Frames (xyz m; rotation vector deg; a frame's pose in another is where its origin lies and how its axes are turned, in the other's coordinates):
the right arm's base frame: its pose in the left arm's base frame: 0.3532 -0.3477 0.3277 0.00 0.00 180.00
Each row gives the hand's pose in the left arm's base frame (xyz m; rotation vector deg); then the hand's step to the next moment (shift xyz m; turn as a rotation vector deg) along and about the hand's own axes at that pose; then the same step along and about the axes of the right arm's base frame.
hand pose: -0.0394 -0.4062 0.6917 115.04 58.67 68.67
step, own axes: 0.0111 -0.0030 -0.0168 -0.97 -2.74 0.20
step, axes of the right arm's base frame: 0.0127 -0.0125 0.0099 0.98 -0.64 -2.67
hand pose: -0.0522 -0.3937 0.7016 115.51 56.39 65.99
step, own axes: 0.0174 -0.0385 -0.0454 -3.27 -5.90 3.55
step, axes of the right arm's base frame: 0.0459 -0.0416 -0.0030 -0.25 0.05 -7.62
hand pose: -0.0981 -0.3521 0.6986 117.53 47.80 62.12
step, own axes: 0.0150 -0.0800 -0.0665 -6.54 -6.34 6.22
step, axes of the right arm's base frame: 0.0687 -0.0747 -0.0273 -0.98 3.01 -10.57
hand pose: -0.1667 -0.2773 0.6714 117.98 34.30 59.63
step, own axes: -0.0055 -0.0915 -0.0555 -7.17 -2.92 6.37
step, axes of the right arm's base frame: 0.0556 -0.0752 -0.0523 -1.00 5.61 -8.25
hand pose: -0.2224 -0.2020 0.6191 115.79 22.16 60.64
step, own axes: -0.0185 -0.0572 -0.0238 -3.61 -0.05 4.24
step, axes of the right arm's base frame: 0.0247 -0.0375 -0.0465 -1.19 4.25 -3.39
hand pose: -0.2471 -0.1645 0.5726 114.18 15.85 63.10
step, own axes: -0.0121 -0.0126 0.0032 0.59 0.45 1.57
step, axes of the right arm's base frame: 0.0023 0.0002 -0.0176 -1.50 0.84 0.25
